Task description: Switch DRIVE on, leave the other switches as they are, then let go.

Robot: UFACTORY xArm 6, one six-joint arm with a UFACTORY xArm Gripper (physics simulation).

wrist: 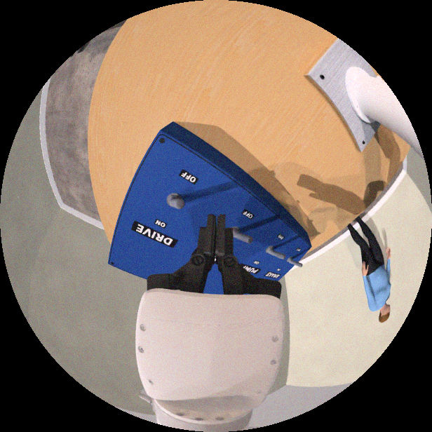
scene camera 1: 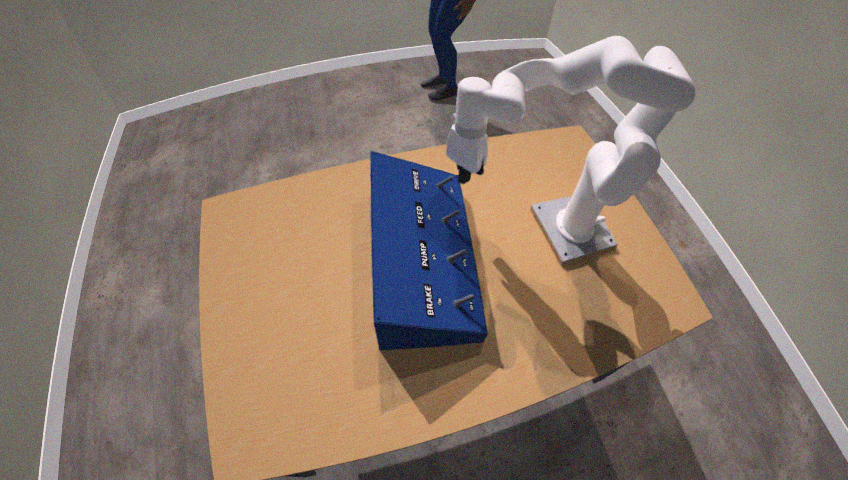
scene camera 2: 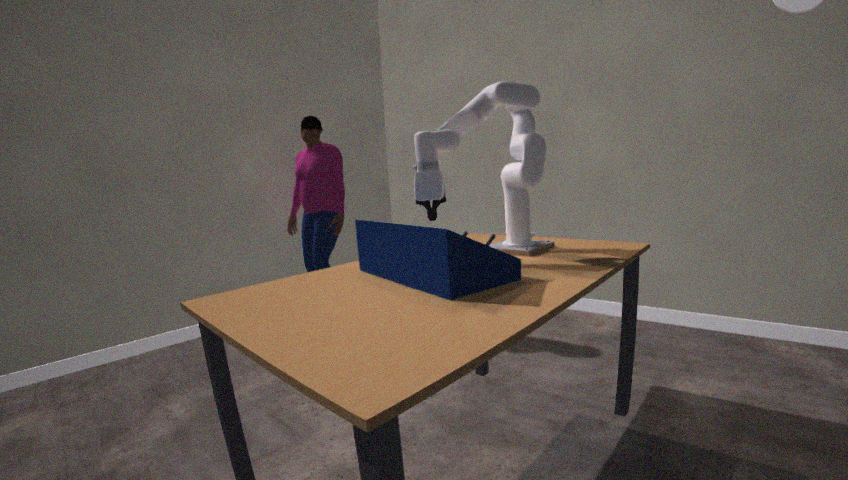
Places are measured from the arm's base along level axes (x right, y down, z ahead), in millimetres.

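Pixels of known places: gripper, fingertip midpoint: [scene camera 1: 464, 180] [scene camera 2: 432, 220]; arm's base, link origin: [scene camera 1: 574, 226] [scene camera 2: 518, 244].
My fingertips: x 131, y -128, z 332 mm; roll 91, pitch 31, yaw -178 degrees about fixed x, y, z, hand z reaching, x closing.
Observation:
For each thing: its middle in the pictures, then the offset to it from my fingertips. Level surfaces: height alone.
- blue sloped console, body centre: [scene camera 1: 419, 247] [scene camera 2: 428, 255] dx -122, dy +87, dz +151 mm
- DRIVE lever, body centre: [scene camera 1: 446, 181] dx +41, dy +38, dz +35 mm
- FEED lever, body centre: [scene camera 1: 451, 215] dx -77, dy +38, dz +54 mm
- PUMP lever, body centre: [scene camera 1: 458, 254] dx -196, dy +38, dz +74 mm
- BRAKE lever, body centre: [scene camera 1: 465, 299] dx -314, dy +38, dz +94 mm
- wooden table, surface height: dy +150 mm
A blue sloped console [scene camera 1: 398, 237] [scene camera 2: 404, 252] [wrist: 130, 225] carries a row of grey levers. The DRIVE lever [scene camera 1: 445, 183] [wrist: 176, 200] leans towards its OFF label [wrist: 188, 176]. The FEED lever [scene camera 1: 451, 215] [wrist: 242, 235], PUMP lever [scene camera 1: 457, 256] [wrist: 276, 252] and BRAKE lever [scene camera 1: 464, 300] [wrist: 295, 262] also lean to OFF. My gripper [scene camera 1: 463, 178] [scene camera 2: 432, 218] [wrist: 216, 222] is shut and empty. It points down above the console's DRIVE end, its tips apart from the DRIVE lever. In the wrist view the fingers hide the FEED label.
The console stands on a wooden table [scene camera 1: 285, 285] [scene camera 2: 333, 333] [wrist: 225, 75]. The arm's base plate [scene camera 1: 574, 252] [scene camera 2: 526, 251] [wrist: 332, 65] stands on the console's lever side. A person [scene camera 1: 443, 47] [scene camera 2: 320, 178] stands beyond the table; another person [wrist: 376, 285] shows in the wrist view.

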